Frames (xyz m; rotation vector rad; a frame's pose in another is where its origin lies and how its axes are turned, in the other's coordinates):
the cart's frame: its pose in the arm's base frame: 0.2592 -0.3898 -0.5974 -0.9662 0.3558 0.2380
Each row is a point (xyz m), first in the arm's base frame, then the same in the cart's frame.
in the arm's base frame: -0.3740 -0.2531 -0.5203
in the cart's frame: -0.6056 0.2399 0.0346
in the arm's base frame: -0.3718 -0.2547 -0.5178
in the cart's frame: -0.6047 0.2364 0.0350
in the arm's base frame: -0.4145 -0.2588 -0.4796
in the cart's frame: -0.6592 0.2202 0.0433
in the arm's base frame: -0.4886 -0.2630 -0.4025
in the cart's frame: -0.7579 0.1857 0.0657
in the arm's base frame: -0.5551 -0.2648 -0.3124
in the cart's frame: -0.8548 0.1399 0.0983
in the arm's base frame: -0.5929 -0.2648 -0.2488
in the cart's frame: -0.9148 0.1050 0.1241
